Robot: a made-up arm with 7 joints.
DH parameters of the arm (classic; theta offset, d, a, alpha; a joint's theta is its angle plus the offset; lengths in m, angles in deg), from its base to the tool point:
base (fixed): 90 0.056 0.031 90
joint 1: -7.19 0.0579 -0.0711 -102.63
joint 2: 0 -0.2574 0.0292 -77.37
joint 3: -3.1 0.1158 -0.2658 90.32
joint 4: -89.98 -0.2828 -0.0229 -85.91
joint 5: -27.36 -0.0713 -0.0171 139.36
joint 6: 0 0.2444 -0.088 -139.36
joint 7: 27.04 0.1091 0.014 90
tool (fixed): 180 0.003 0 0
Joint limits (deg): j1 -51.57..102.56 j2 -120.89..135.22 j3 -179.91..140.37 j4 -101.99..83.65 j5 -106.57..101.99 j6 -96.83..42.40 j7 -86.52..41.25
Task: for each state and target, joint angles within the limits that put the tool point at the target. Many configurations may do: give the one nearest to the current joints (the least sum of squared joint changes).
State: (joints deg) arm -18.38 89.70 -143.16 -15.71 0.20 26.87 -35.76
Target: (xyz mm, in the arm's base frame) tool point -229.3 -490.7 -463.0
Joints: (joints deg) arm 1.73 95.19 -112.68 0.56 1.34 32.76 -36.50
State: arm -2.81 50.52 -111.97 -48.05 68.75 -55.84 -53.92
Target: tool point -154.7 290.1 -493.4
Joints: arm 10.63 26.43 -121.27 -36.51 72.05 -56.44 -54.25
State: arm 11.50 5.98 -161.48 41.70 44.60 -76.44 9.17
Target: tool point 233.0 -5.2 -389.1
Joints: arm -35.47 -15.02 -133.08 47.01 45.42 -75.94 8.21
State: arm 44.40 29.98 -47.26 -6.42 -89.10 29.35 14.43
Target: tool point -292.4 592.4 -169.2
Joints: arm 46.69 11.23 -87.44 -44.13 -69.79 9.45 13.32
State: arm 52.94 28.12 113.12 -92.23 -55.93 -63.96 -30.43
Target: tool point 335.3 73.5 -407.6
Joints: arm 73.79 64.12 74.80 -101.99 -85.40 -45.89 -31.70
